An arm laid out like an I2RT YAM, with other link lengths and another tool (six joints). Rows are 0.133 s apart.
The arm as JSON. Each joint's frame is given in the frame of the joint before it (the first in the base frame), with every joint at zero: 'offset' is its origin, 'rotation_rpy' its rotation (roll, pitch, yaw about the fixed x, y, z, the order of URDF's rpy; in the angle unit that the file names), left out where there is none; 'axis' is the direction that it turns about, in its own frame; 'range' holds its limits. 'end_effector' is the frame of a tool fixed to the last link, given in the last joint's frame.
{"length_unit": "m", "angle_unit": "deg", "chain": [
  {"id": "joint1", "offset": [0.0, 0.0, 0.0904], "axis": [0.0, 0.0, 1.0], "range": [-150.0, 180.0]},
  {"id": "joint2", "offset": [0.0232, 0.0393, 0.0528], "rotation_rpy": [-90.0, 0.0, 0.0], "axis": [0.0, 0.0, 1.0], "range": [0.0, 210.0]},
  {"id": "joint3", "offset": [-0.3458, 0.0, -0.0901], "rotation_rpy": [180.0, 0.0, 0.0], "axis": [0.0, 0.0, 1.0], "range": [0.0, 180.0]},
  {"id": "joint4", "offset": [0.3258, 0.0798, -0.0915], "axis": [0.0, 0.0, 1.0], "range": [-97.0, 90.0]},
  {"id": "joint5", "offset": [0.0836, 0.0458, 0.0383], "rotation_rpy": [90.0, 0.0, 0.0], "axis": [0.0, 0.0, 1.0], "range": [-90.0, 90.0]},
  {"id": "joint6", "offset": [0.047, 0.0, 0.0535], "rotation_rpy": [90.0, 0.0, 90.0], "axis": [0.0, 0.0, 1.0], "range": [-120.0, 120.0]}
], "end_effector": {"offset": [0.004, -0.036, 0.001], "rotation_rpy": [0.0, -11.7, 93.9]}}
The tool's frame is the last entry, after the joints.
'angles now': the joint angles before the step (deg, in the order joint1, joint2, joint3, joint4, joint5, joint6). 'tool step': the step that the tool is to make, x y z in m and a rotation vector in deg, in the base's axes. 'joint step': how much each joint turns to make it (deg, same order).
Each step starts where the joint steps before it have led.
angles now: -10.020 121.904 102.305 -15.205 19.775 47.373
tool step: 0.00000 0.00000 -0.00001 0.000 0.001 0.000
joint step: 0.000 0.000 -0.001 0.000 0.000 0.000
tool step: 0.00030 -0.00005 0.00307 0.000 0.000 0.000
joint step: 0.000 0.001 0.528 -0.527 0.000 0.000
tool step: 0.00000 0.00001 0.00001 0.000 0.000 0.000
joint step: 0.001 0.000 0.001 -0.002 0.001 0.001
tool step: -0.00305 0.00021 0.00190 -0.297 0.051 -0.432
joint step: 0.000 -0.528 -0.528 0.002 0.527 -0.001
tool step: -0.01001 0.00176 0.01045 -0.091 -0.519 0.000
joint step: -0.001 -2.102 -1.574 -0.001 -0.001 0.000
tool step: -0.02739 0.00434 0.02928 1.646 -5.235 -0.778
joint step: 0.001 -5.792 -4.476 2.626 -0.695 2.719
